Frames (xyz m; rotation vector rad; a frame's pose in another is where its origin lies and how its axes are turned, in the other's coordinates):
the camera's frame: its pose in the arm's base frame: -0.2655 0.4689 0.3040 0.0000 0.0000 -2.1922
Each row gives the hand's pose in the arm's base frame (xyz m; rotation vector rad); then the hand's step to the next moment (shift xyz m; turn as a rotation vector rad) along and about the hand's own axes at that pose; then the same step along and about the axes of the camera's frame.
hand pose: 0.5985 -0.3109 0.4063 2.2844 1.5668 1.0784
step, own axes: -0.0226 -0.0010 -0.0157 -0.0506 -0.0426 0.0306
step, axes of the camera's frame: 0.0275 0.0012 0.0004 0.0268 -0.0072 -0.0674
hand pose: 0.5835 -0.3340 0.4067 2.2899 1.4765 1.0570
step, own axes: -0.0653 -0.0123 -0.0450 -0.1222 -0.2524 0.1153
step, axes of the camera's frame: 0.0796 -0.0098 -0.0036 0.0461 -0.1260 -0.2719
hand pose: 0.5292 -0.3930 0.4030 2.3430 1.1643 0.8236
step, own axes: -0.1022 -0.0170 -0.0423 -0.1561 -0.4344 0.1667
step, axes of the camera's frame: 0.1072 -0.0300 -0.0117 0.0383 -0.2399 -0.4264
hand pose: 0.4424 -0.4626 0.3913 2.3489 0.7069 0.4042
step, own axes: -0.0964 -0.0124 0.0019 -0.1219 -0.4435 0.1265
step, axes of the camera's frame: 0.0873 -0.0380 -0.0194 -0.0023 -0.2616 -0.3989
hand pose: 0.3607 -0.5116 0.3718 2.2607 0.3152 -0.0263
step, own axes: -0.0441 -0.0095 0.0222 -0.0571 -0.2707 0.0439
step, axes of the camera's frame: 0.0416 -0.0231 -0.0162 -0.0329 -0.1651 -0.2239
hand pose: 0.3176 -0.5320 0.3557 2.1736 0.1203 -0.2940
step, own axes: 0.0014 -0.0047 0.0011 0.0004 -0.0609 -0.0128
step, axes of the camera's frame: -0.0016 -0.0008 -0.0047 -0.0318 -0.0342 -0.0411
